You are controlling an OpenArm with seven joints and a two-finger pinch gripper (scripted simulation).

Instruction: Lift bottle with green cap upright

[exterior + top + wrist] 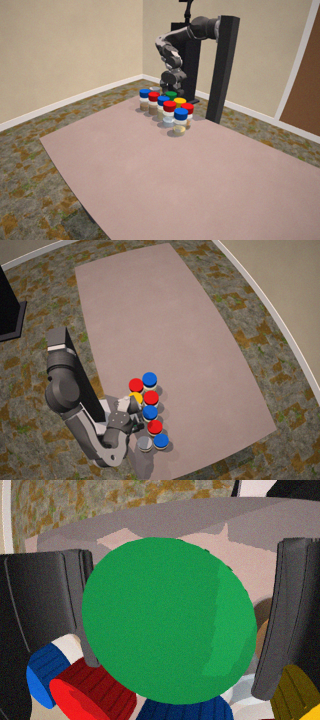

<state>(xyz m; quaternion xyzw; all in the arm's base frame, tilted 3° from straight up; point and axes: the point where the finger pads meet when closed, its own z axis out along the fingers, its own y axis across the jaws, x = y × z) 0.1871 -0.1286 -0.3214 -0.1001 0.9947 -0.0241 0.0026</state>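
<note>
Right now the red-capped bottle is 8 cm to the left of my hand, 8 cm ahead of it and 4 cm below it.
</note>
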